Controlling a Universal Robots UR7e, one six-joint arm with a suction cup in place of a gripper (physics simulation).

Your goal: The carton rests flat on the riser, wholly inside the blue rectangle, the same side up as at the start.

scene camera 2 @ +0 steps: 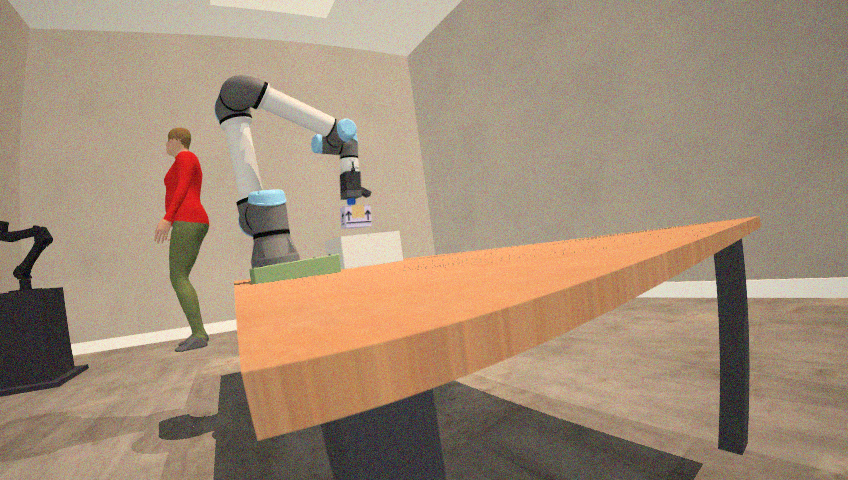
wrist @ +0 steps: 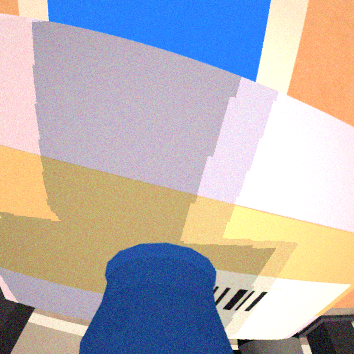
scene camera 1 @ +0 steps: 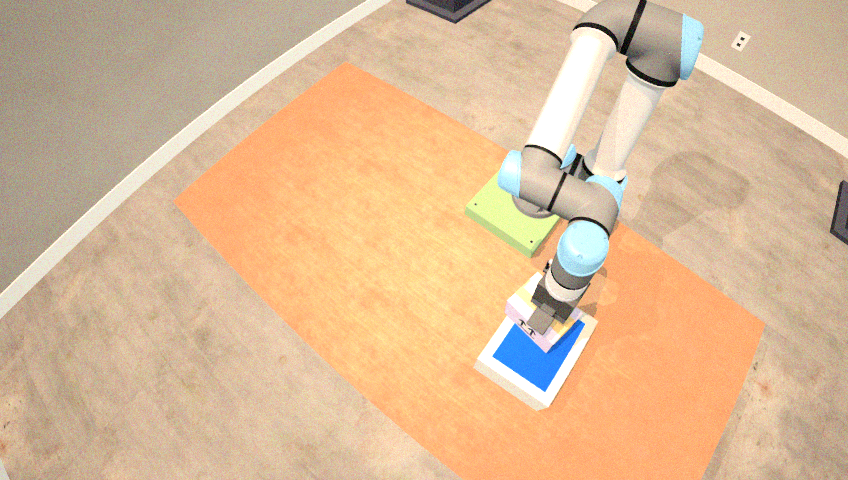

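The carton, pale lilac and white with a yellow band, hangs level under my suction cup. Its printed arrows point up in scene camera 2. My blue cup is against its top face, so my gripper is shut on the carton; the cup is hidden in scene camera 1. The white riser bears the blue rectangle. The carton is above the riser, with a gap below it in scene camera 2, and covers the riser's end nearer the arm base in scene camera 1.
The arm stands on a green base plate on the orange wooden table, near the riser. A person in a red top stands behind the table. A small dark arm on a black pedestal is at the left.
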